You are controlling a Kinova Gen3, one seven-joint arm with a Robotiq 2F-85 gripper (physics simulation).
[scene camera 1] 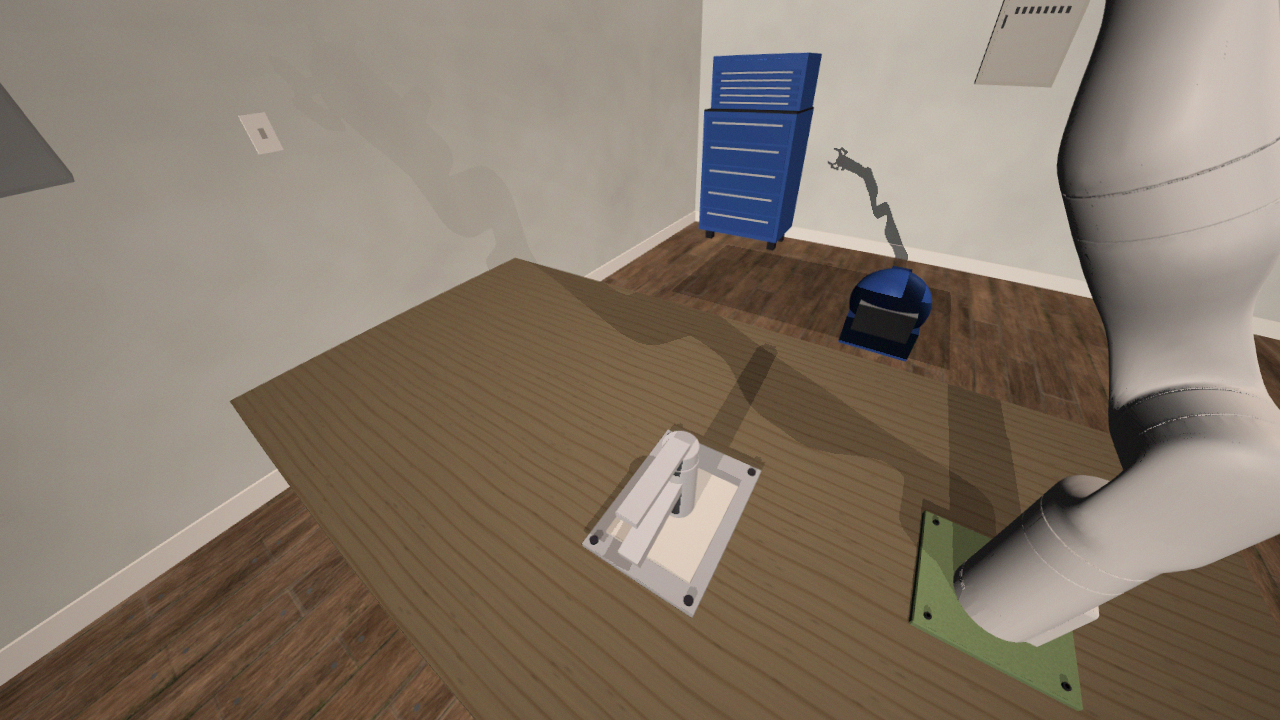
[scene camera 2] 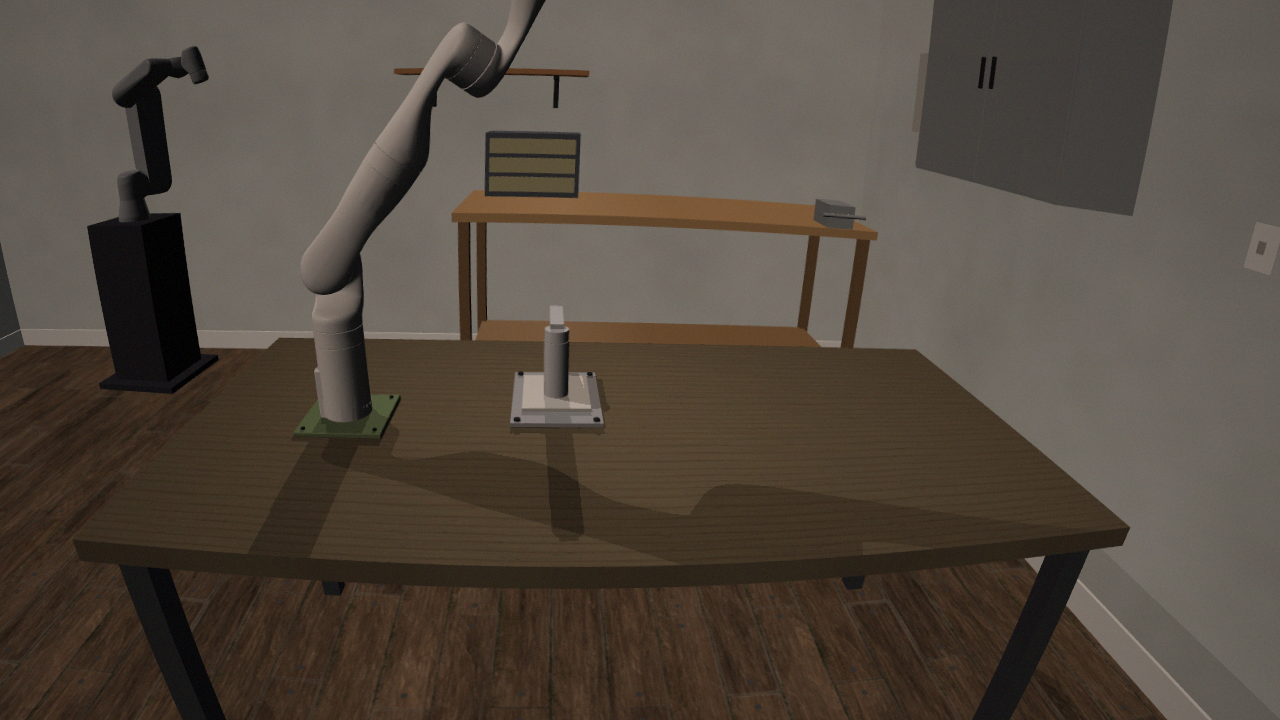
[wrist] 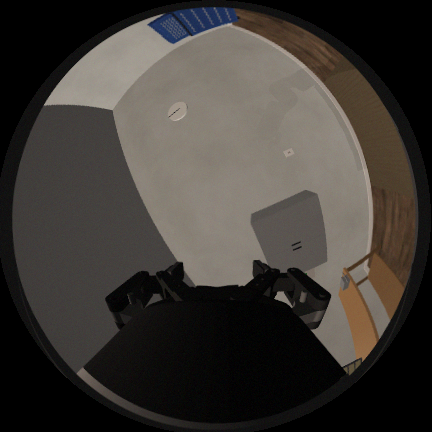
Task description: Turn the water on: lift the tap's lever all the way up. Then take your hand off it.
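Seen in the pictures: gripper, fingertip midpoint: [wrist: 217, 269]; arm's base, origin of the base link: [scene camera 1: 994, 599] [scene camera 2: 348, 411].
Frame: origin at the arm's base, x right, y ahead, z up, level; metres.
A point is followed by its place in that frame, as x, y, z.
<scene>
The tap [scene camera 1: 684, 488] {-0.134, 0.369, 0.080} [scene camera 2: 555, 365] {-0.094, 0.388, 0.074} is a light grey post on a white-and-grey base plate [scene camera 1: 720, 537] {-0.125, 0.313, 0.000} [scene camera 2: 528, 418] {-0.013, 0.345, 0.000} on the table. Its flat lever [scene camera 1: 655, 483] {-0.185, 0.376, 0.148} [scene camera 2: 556, 317] {-0.159, 0.383, 0.148} reaches out from the post's top, above the similar spout bar [scene camera 1: 651, 530] {-0.203, 0.370, 0.077} and roughly in line with it in scene camera 1. The lever's exact tilt is hard to tell. My gripper [wrist: 217, 269] {-0.141, 0.692, 1.010} is open and empty in the wrist view, pointing towards the wall and ceiling. It is out of frame in both scene views, well away from the tap. The tap does not show in the wrist view.
My arm [scene camera 1: 1181, 358] {0.021, 0.040, 0.343} [scene camera 2: 384, 161] {0.048, 0.117, 0.465} rises from a green base plate [scene camera 1: 930, 568] {-0.005, 0.072, 0.001} [scene camera 2: 386, 416] {0.014, 0.082, 0.001} beside the tap on the wooden table [scene camera 1: 429, 402] {-0.232, 0.920, -0.008} [scene camera 2: 760, 429] {-0.021, 0.778, -0.008}. A grey wall cabinet [scene camera 2: 1038, 107] [wrist: 292, 235] hangs at the wall. A workbench [scene camera 2: 662, 210] stands behind the table.
</scene>
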